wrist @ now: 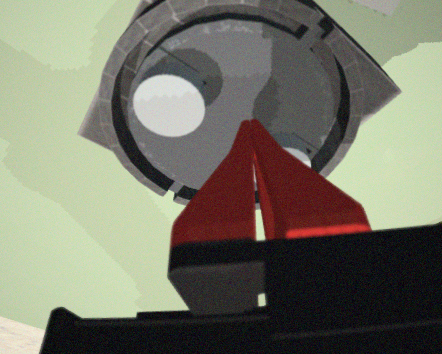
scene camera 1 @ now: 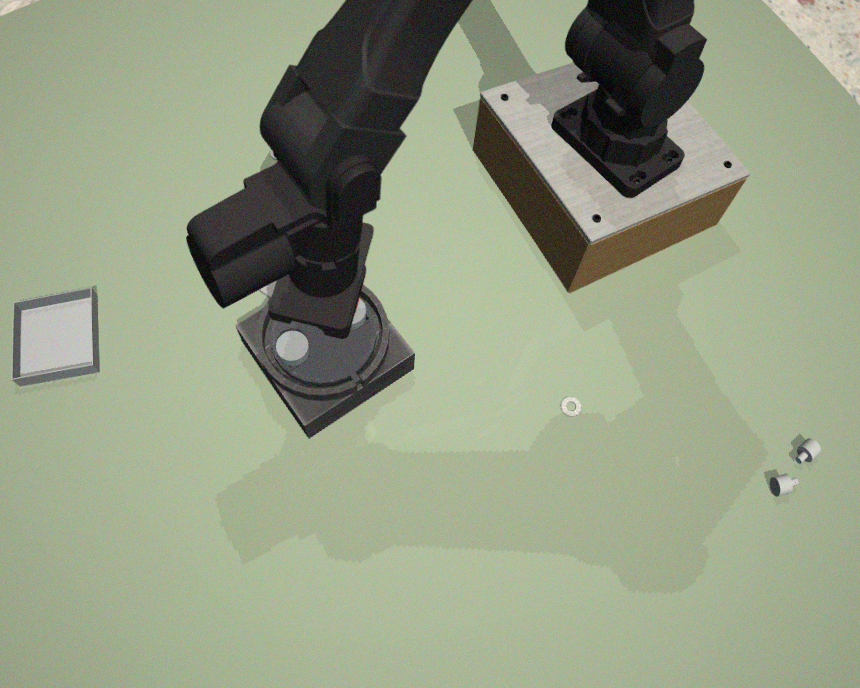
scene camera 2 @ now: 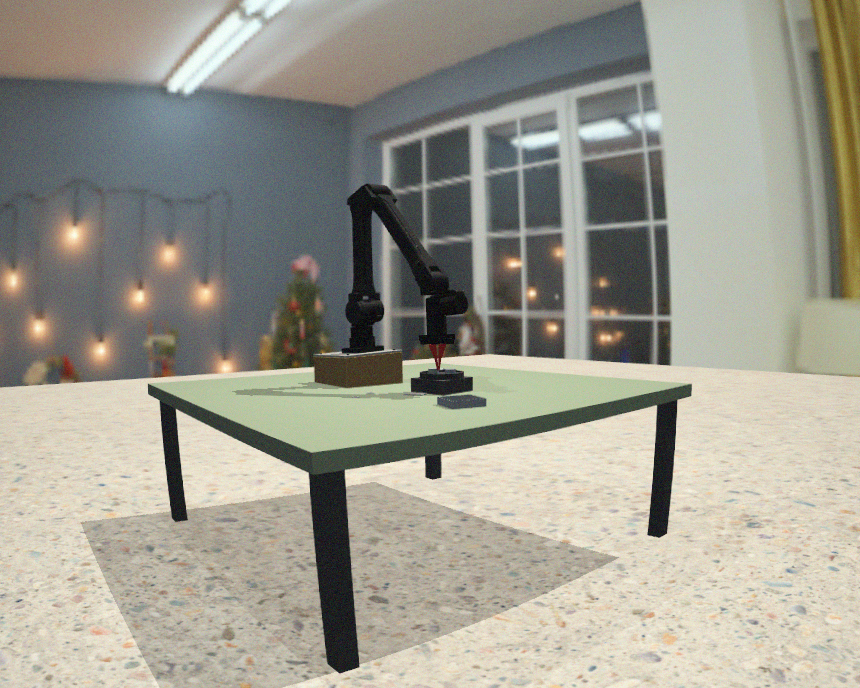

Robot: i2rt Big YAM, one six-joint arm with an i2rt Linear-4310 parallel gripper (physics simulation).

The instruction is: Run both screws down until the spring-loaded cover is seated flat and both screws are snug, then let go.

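Frame: origin at the arm's base, x ahead, y left, z up, level; metres.
Seen in the pictures: gripper, fingertip midpoint: (wrist: pixel 250 130) (scene camera 1: pixel 321 319) (scene camera 2: pixel 438 370); arm's base, link origin: (scene camera 1: pixel 616 144) (scene camera 2: pixel 363 351).
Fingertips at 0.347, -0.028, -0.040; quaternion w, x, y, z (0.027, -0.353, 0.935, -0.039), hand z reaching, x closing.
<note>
Pixels of each thing's top centre, then the offset from my fingertips to it, as dx, dy, dz. Level surfaces: height alone.
- round grey cover, top centre: (wrist: pixel 230 128) (scene camera 1: pixel 322 332) +0.005, +0.008, -0.007
- square dark base, top centre: (wrist: pixel 230 130) (scene camera 1: pixel 322 331) (scene camera 2: pixel 441 371) +0.005, +0.008, -0.005
- screw with a white round head, top centre: (wrist: pixel 168 108) (scene camera 1: pixel 292 345) +0.037, +0.008, +0.005
- screw, top centre: (wrist: pixel 280 170) (scene camera 1: pixel 349 309) -0.027, +0.009, +0.003
- shallow grey tray, top centre: (scene camera 1: pixel 51 332) (scene camera 2: pixel 461 397) +0.228, -0.176, -0.041
- white ring washer, top centre: (scene camera 1: pixel 571 406) -0.156, +0.197, -0.059
- green table, surface height: dz -0.061
The round grey cover (scene camera 1: pixel 329 365) (wrist: pixel 225 55) lies inside the ring of the square dark base (scene camera 1: pixel 309 421) (scene camera 2: pixel 441 385) (wrist: pixel 375 95). One screw with a white round head (scene camera 1: pixel 291 345) (wrist: pixel 169 105) stands on one side of the cover. The other screw (scene camera 1: pixel 357 314) (wrist: pixel 298 156) is on the opposite side, partly hidden by the gripper. My gripper (scene camera 2: pixel 438 368) (wrist: pixel 250 130) is shut and empty, its red fingertips together above the cover, between the two screw heads. How far each screw is down, and whether the cover is flat, I cannot tell.
A shallow grey tray (scene camera 1: pixel 95 330) (scene camera 2: pixel 461 401) lies beyond the base. A white ring washer (scene camera 1: pixel 563 411) and two small loose screws (scene camera 1: pixel 809 449) (scene camera 1: pixel 781 484) lie on the green table (scene camera 1: pixel 466 616) (scene camera 2: pixel 322 430). The arm stands on a wooden box (scene camera 1: pixel 645 240) (scene camera 2: pixel 358 369).
</note>
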